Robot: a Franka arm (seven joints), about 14 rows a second.
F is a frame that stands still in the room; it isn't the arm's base.
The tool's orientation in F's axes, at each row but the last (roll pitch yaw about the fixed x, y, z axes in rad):
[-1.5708 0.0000 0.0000]
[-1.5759 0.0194 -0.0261]
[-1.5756 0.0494 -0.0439]
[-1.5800 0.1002 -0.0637]
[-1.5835 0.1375 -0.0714]
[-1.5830 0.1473 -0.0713]
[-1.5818 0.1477 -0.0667]
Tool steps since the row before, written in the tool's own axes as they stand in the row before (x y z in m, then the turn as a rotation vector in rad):
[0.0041 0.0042 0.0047 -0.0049 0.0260 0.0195]
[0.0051 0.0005 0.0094 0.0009 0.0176 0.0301]
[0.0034 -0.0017 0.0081 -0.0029 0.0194 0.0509]
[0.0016 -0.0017 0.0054 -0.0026 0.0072 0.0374]
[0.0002 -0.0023 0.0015 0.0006 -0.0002 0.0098]
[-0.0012 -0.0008 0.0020 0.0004 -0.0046 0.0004]
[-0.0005 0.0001 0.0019 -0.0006 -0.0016 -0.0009]
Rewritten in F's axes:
[0.0041 0.0047 -0.0042 -0.0049 0.0195 -0.0260]
[0.0053 0.0093 -0.0006 0.0013 0.0300 -0.0178]
[0.0038 0.0079 0.0015 -0.0016 0.0509 -0.0195]
[0.0021 0.0053 0.0015 -0.0010 0.0375 -0.0072]
[0.0006 0.0015 0.0022 0.0013 0.0097 0.0000]
[-0.0009 0.0021 0.0009 0.0011 0.0004 0.0045]
[-0.0004 0.0019 0.0000 -0.0004 -0.0009 0.0017]

